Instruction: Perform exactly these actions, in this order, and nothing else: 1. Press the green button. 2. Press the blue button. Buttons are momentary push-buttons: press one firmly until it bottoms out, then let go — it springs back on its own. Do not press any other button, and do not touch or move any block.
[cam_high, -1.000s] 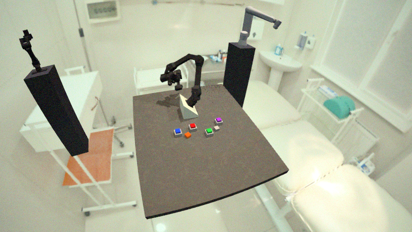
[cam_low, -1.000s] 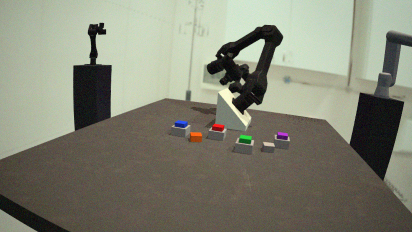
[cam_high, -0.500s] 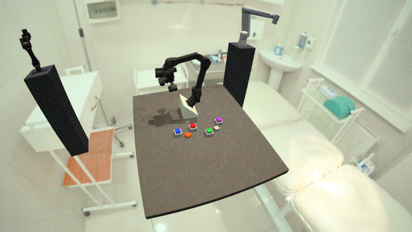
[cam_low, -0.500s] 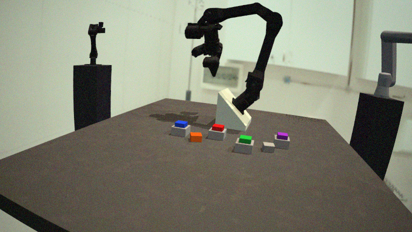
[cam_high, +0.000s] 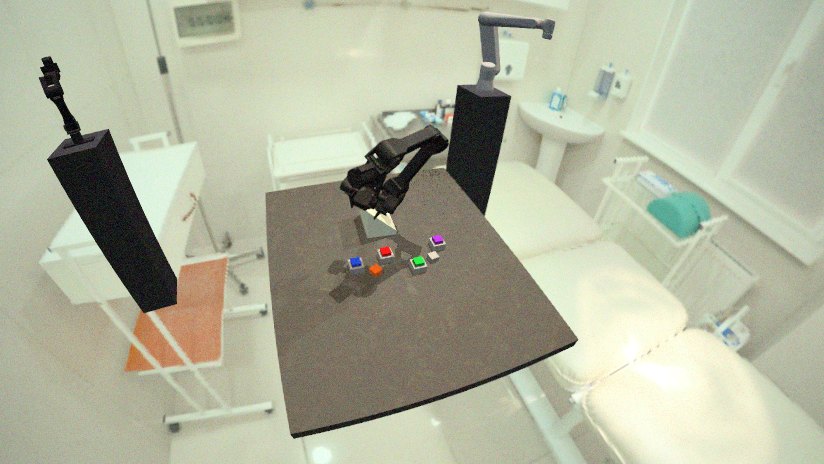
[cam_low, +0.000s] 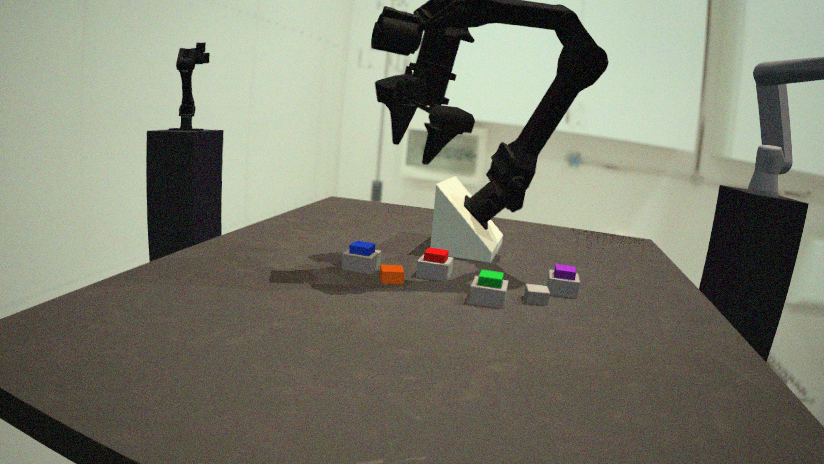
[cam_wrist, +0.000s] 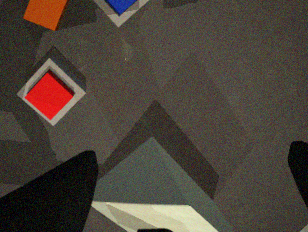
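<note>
Right now the green button is 14 cm ahead of my gripper tip, 14 cm to the left of it and 15 cm below it. Round my gripper tip: orange block (11 cm ahead, 17 cm below); then red button (5 cm ahead, 6 cm to the left, 15 cm below); then blue button (6 cm ahead, 5 cm to the right, 15 cm below).
</note>
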